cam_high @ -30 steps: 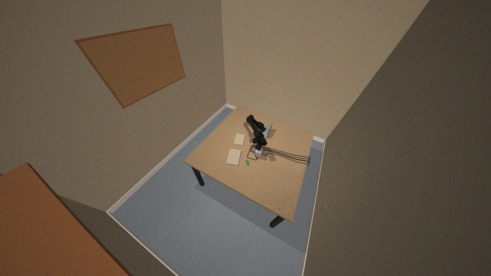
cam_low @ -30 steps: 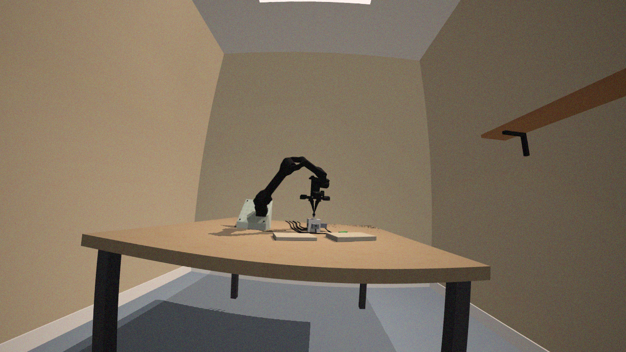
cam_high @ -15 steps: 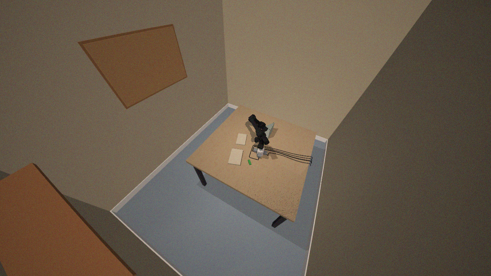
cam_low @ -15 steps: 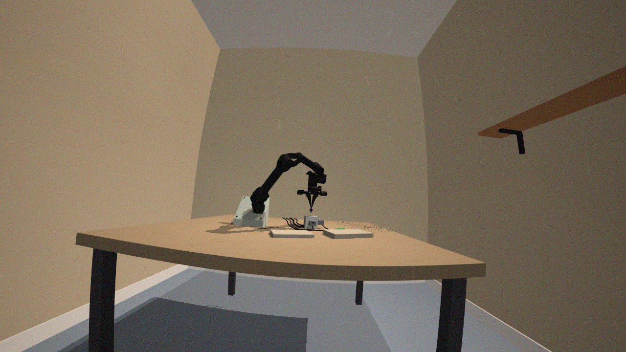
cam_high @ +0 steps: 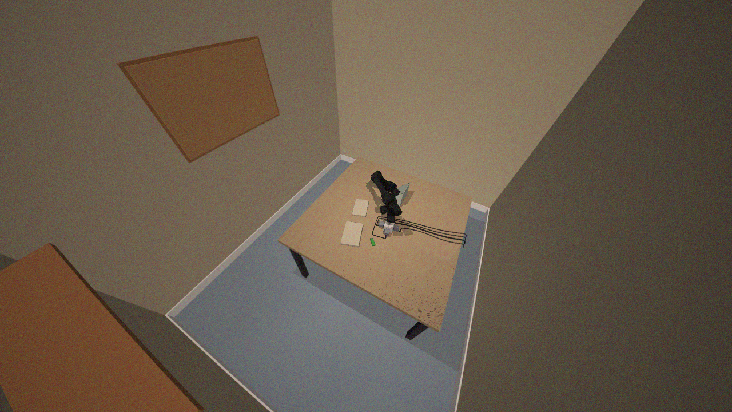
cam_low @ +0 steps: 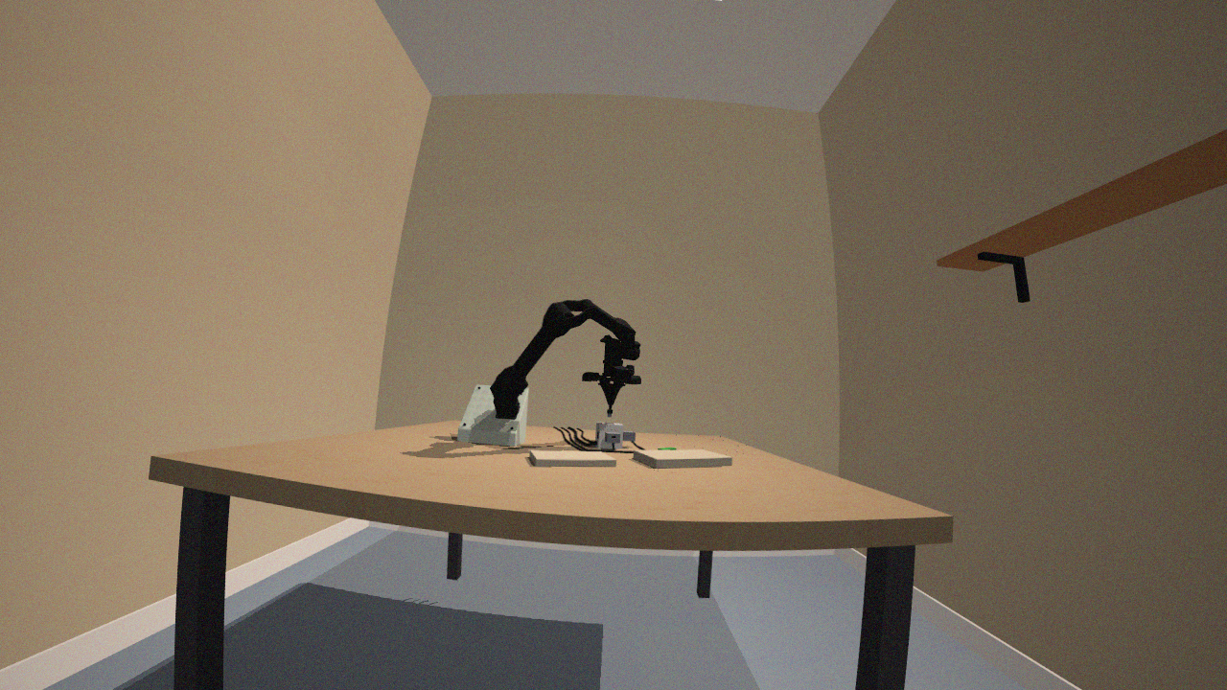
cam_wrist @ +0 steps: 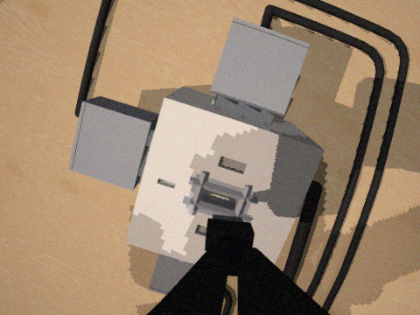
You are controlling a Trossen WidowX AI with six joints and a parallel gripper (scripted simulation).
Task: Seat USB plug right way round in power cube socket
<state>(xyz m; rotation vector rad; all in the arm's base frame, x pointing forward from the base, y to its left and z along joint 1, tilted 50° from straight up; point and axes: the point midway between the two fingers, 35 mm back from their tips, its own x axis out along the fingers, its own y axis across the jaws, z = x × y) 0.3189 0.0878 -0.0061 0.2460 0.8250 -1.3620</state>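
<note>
Now: gripper tip 20 mm above the black USB plug. Round my gripper tip: green object (180 mm ahead, 130 mm below, 50 mm to the right).
</note>
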